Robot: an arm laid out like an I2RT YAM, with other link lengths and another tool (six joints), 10 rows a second.
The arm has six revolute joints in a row. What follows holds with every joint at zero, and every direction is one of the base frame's. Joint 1 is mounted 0.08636 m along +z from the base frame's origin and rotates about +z. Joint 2 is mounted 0.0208 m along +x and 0.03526 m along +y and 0.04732 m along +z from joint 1 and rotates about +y. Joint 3 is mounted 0.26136 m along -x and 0.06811 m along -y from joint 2 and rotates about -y. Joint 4 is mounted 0.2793 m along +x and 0.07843 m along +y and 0.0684 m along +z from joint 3 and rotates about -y. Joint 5 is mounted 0.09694 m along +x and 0.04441 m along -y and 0.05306 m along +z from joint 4 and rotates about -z. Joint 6 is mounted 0.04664 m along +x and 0.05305 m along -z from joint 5 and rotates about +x. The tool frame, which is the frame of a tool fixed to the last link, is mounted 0.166 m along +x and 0.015 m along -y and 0.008 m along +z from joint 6; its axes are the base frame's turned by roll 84.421, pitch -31.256 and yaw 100.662 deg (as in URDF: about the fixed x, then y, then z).
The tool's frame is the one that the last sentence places.
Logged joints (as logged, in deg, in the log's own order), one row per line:
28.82 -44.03 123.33 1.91 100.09 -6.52
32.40 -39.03 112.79 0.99 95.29 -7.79
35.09 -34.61 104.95 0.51 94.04 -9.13
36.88 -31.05 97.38 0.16 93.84 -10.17
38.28 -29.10 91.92 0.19 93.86 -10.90
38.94 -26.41 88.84 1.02 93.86 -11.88
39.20 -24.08 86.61 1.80 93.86 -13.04
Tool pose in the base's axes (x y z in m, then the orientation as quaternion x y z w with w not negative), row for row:
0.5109 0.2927 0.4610 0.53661 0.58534 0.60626 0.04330
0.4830 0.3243 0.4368 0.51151 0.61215 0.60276 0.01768
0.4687 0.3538 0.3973 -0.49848 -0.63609 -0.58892 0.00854
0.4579 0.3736 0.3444 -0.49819 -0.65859 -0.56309 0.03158
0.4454 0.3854 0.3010 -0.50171 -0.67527 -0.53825 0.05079
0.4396 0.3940 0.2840 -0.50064 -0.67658 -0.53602 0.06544
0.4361 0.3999 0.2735 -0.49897 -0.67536 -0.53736 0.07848
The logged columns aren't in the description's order. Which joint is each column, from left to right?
Columns, left to right: joint 1, joint 4, joint 3, joint 6, joint 2, joint 5.
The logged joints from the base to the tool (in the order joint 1, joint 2, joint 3, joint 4, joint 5, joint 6), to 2 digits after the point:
28.82 100.09 123.33 -44.03 -6.52 1.91
32.40 95.29 112.79 -39.03 -7.79 0.99
35.09 94.04 104.95 -34.61 -9.13 0.51
36.88 93.84 97.38 -31.05 -10.17 0.16
38.28 93.86 91.92 -29.10 -10.90 0.19
38.94 93.86 88.84 -26.41 -11.88 1.02
39.20 93.86 86.61 -24.08 -13.04 1.80

